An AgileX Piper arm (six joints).
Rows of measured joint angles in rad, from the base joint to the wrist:
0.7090 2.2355 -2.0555 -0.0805 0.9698 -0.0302
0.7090 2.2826 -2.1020 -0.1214 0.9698 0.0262
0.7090 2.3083 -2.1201 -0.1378 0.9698 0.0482
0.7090 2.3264 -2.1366 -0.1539 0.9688 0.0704
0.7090 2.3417 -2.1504 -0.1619 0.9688 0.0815
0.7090 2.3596 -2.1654 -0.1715 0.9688 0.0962
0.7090 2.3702 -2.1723 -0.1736 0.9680 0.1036
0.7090 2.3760 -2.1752 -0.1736 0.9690 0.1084
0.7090 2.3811 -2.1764 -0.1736 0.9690 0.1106
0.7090 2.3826 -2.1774 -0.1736 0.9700 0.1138
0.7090 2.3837 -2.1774 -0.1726 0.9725 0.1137
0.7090 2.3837 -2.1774 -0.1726 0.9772 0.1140
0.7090 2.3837 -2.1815 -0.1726 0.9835 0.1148
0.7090 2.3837 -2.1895 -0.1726 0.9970 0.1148
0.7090 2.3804 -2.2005 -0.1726 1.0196 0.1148
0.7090 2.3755 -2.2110 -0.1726 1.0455 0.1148
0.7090 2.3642 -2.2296 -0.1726 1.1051 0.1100
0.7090 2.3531 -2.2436 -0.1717 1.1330 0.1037
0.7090 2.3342 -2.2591 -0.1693 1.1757 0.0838
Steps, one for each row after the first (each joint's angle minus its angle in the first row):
0.0000 0.0471 -0.0465 -0.0409 0.0000 0.0564
0.0000 0.0728 -0.0646 -0.0573 0.0000 0.0784
0.0000 0.0909 -0.0811 -0.0734 -0.0010 0.1006
0.0000 0.1062 -0.0949 -0.0814 -0.0010 0.1117
0.0000 0.1241 -0.1099 -0.0910 -0.0010 0.1264
0.0000 0.1347 -0.1168 -0.0931 -0.0018 0.1338
0.0000 0.1405 -0.1197 -0.0931 -0.0008 0.1386
0.0000 0.1456 -0.1209 -0.0931 -0.0008 0.1408
0.0000 0.1471 -0.1219 -0.0931 0.0002 0.1440
0.0000 0.1482 -0.1219 -0.0921 0.0027 0.1439
0.0000 0.1482 -0.1219 -0.0921 0.0074 0.1442
0.0000 0.1482 -0.1260 -0.0921 0.0137 0.1450
0.0000 0.1482 -0.1340 -0.0921 0.0272 0.1450
0.0000 0.1449 -0.1450 -0.0921 0.0498 0.1450
0.0000 0.1400 -0.1555 -0.0921 0.0757 0.1450
0.0000 0.1287 -0.1741 -0.0921 0.1353 0.1402
0.0000 0.1176 -0.1881 -0.0912 0.1632 0.1339
0.0000 0.0987 -0.2036 -0.0888 0.2059 0.1140

